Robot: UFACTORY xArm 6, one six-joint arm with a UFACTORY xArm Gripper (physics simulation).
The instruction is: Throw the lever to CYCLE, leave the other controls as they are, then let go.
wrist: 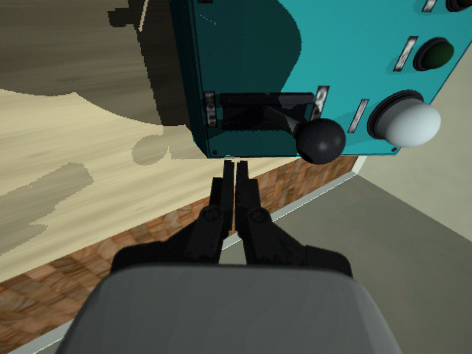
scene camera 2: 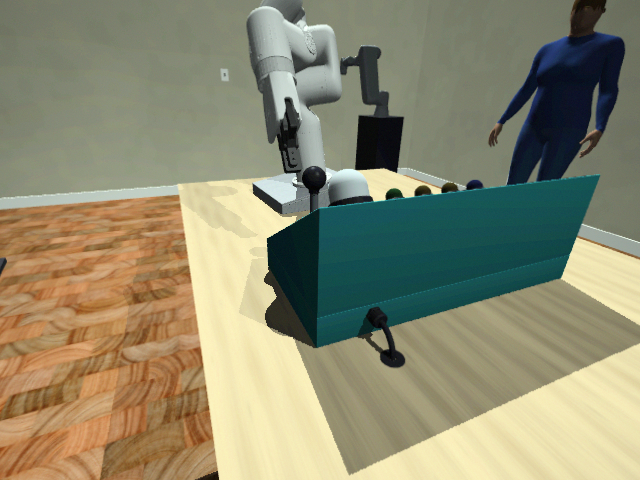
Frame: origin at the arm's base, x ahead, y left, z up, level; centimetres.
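Where they show: gripper, fingertip midpoint: (wrist: 234,175) (scene camera 2: 293,171).
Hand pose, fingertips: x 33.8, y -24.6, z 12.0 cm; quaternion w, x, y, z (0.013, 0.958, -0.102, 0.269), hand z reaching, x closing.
After its pixels a point has its place.
The lever, a dark rod with a black ball knob (scene camera 2: 314,179) {z 12.9, x 43.8, y -26.3 cm} (wrist: 320,141) {z 13.5, x 40.8, y -24.1 cm}, stands in a slot at one end of the teal console (scene camera 2: 444,248) {z 5.9, x 62.2, y -16.0 cm} (wrist: 340,45) {z 7.5, x 49.5, y -20.1 cm}. In the wrist view it leans right, toward the CYCLE end; the knob partly overlaps the area below the CYCLE label (wrist: 321,100) {z 7.4, x 48.4, y -25.2 cm}. The HOLD label (wrist: 210,109) {z 0.9, x 37.1, y -24.3 cm} is at the slot's left end. Both labels are blurred. My gripper (scene camera 2: 292,166) {z 12.0, x 33.8, y -24.6 cm} (wrist: 234,175) {z 12.0, x 33.8, y -24.6 cm} is shut and empty. In the wrist view its tips are left of the knob, apart from it, near the console's lower edge.
A white dome button (scene camera 2: 348,187) {z 15.3, x 57.4, y -29.9 cm} (wrist: 412,124) {z 15.2, x 53.4, y -27.1 cm} is beside the lever, with a green button (scene camera 2: 393,193) {z 13.7, x 57.8, y -22.7 cm} (wrist: 435,53) {z 13.1, x 56.2, y -21.6 cm} and several other coloured buttons farther along. A black cable (scene camera 2: 388,335) {z -2.7, x 64.5, y -27.5 cm} leaves the console's back. A person in blue (scene camera 2: 571,77) stands beyond the table (scene camera 2: 248,392) {z -5.6, x 61.0, y -45.2 cm}.
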